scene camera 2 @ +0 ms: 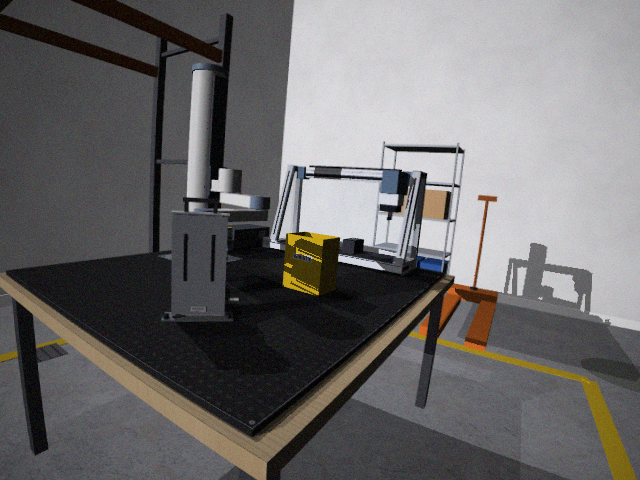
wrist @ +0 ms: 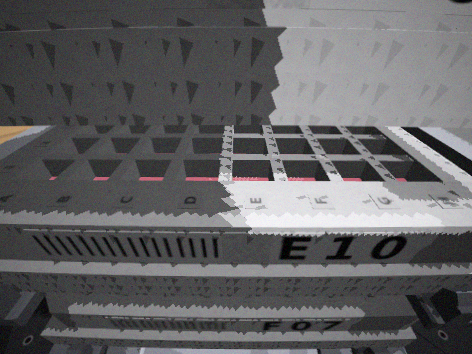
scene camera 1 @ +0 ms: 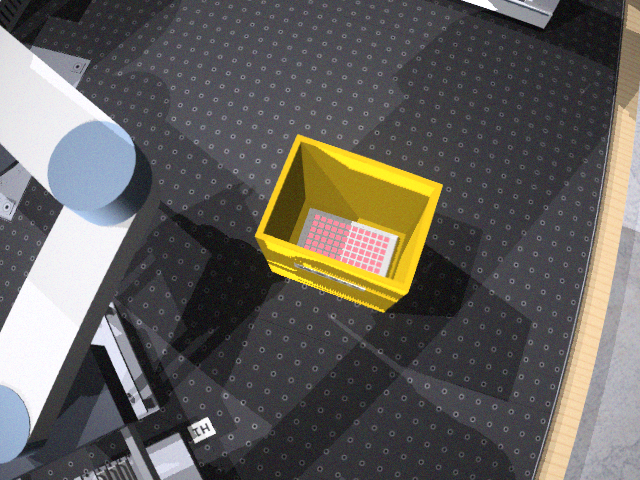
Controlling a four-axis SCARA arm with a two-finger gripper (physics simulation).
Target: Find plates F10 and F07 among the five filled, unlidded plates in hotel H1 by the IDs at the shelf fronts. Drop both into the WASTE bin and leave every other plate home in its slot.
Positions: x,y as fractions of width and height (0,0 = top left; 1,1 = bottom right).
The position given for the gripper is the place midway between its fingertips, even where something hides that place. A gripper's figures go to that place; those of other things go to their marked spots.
Labels:
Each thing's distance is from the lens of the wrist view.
gripper (wrist: 0.50,0.34): 11 cm
plate E07 (wrist: 0.15,0.20): 2 cm
plate E10 (wrist: 0.36,0.59): 3 cm

